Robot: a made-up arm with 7 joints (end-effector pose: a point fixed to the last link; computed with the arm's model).
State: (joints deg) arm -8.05 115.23 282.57 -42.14 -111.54 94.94 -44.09
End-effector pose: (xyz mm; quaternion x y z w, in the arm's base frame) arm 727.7 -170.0 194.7 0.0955 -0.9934 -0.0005 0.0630
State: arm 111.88 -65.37 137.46 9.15 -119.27 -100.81 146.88
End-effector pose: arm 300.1 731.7 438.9 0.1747 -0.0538 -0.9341 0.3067
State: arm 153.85 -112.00 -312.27 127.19 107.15 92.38 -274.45
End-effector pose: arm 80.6 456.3 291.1 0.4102 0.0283 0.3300 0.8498
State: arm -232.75 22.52 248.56 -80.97 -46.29 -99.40 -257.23
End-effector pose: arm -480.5 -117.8 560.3 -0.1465 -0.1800 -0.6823 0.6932
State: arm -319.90 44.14 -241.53 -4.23 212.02 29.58 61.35
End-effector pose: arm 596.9 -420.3 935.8 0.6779 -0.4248 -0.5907 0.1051
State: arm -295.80 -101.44 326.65 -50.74 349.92 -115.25 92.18
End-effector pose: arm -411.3 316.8 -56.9 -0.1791 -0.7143 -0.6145 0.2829
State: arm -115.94 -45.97 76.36 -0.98 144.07 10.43 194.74
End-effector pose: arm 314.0 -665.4 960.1 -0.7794 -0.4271 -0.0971 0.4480
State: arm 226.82 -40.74 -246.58 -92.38 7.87 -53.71 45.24
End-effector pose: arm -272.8 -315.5 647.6 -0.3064 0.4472 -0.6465 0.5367
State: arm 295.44 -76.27 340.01 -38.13 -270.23 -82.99 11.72
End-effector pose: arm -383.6 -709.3 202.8 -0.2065 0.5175 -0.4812 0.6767
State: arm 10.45 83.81 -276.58 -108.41 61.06 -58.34 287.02
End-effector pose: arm 308.1 365.8 262.8 0.3152 0.1541 0.1655 0.9217
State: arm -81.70 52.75 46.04 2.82 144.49 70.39 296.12
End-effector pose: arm 101.2 608.2 953.9 -0.9253 0.3471 -0.0514 0.1439
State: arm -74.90 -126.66 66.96 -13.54 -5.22 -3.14 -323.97
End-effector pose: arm -293.6 -689.2 -333.6 -0.3602 0.1934 -0.1178 0.9050
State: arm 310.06 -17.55 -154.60 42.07 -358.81 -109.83 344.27
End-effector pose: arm -233.7 -224.3 1026.3 0.3419 -0.8296 -0.0309 0.4403
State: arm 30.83 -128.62 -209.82 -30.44 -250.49 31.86 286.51
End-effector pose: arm -592.2 597.0 -89.1 0.4755 0.4170 -0.3812 0.6743
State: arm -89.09 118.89 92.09 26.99 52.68 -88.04 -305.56
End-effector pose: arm 117.9 672.2 -205.2 0.1735 0.2000 0.7827 0.5633
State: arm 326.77 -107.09 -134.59 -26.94 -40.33 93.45 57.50
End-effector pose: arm -590.5 -534.3 27.9 0.0223 -0.0102 0.8161 0.5774
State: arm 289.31 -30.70 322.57 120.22 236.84 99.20 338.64
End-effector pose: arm -279.5 97.3 698.6 -0.7343 0.3080 -0.4388 0.4164
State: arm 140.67 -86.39 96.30 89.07 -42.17 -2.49 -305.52
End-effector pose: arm 3.5 724.9 252.3 -0.1128 0.6478 -0.6762 0.3321
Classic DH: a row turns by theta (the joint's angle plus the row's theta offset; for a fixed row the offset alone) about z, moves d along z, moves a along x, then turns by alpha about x. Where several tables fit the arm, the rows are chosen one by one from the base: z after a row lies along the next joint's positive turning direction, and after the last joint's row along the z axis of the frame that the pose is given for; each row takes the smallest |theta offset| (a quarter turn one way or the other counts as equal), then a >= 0, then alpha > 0; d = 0 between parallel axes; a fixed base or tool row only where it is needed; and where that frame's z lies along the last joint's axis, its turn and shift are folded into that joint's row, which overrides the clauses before.
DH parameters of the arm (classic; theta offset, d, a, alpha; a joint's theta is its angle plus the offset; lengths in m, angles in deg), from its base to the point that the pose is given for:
base (fixed): 0 0 0 180
joint 1: 0 -0.3 0 90
joint 2: 0 -0.017 0 -90
joint 3: 0 -0.444 0 90
joint 4: 0 -0.012 0 -90
joint 5: 0 -0.381 0 90
joint 6: 0 0 0 -90
joint 7: 0 -0.166 0 0

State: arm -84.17 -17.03 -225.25 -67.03 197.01 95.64 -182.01
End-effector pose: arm -221.9 186.6 811.0 0.1317 -0.3235 0.8238 0.4465
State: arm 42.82 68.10 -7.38 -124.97 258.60 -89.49 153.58
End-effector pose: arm -71.1 -251.7 678.7 -0.6804 0.2517 -0.1665 0.6678
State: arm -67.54 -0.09 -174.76 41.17 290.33 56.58 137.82
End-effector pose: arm -41.8 -369.9 1067.4 0.1173 -0.7730 -0.5959 0.1831
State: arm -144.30 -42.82 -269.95 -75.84 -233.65 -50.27 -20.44
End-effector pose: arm 42.2 -568.1 828.9 -0.6747 0.6891 0.0208 0.2636
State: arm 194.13 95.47 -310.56 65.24 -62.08 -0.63 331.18
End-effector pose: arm -523.3 547.2 -75.2 0.2234 0.3747 -0.6422 0.6303
